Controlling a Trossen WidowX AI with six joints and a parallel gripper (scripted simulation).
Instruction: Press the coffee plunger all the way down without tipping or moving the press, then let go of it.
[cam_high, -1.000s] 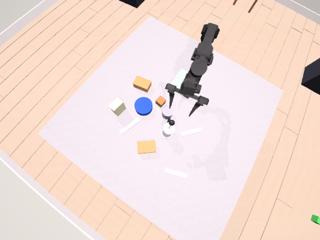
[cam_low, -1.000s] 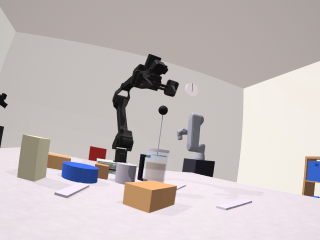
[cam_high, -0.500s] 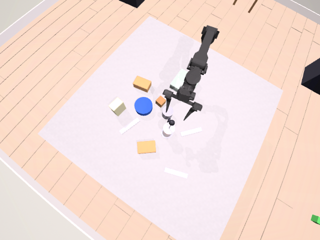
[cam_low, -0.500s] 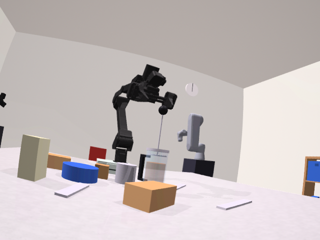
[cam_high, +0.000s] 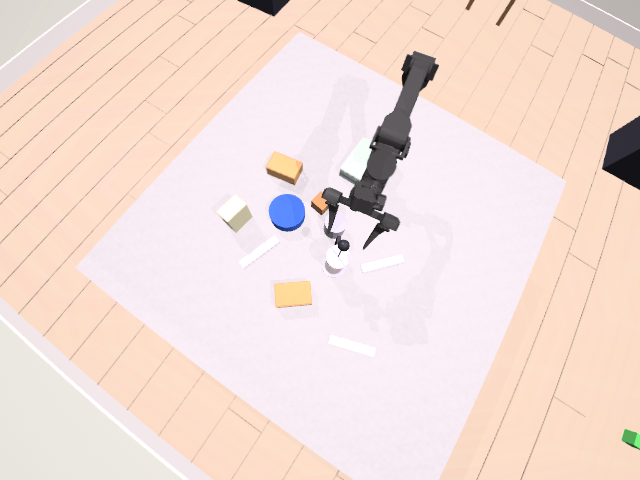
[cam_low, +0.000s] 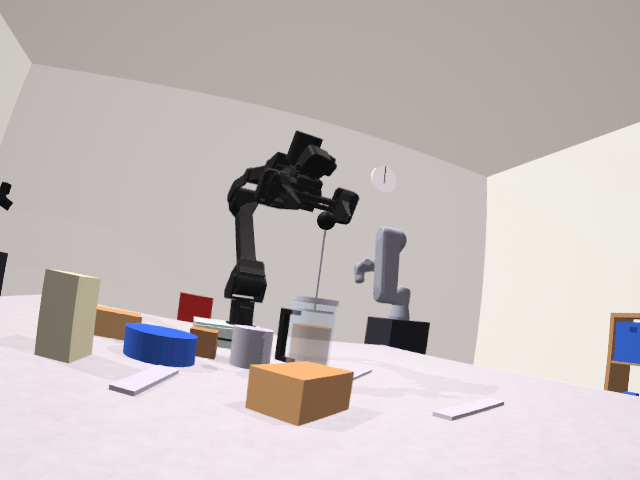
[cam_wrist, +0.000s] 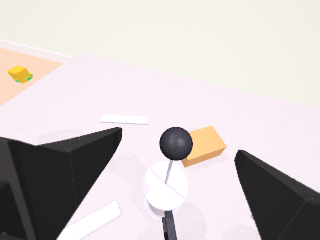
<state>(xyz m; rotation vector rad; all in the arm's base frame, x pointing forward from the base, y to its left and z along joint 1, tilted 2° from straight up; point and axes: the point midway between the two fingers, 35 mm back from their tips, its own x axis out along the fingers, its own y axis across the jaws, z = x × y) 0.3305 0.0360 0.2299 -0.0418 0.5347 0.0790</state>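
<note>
Right now my gripper tip is 140 mm above the coffee press, 10 mm to the left of it and 10 mm past it. Round my gripper tip: grey cylinder: 240 mm below, 100 mm behind, 60 mm to the right; small orange cube: 250 mm below, 150 mm behind, 140 mm to the right; blue disc: 250 mm below, 220 mm to the right, 60 mm behind.
</note>
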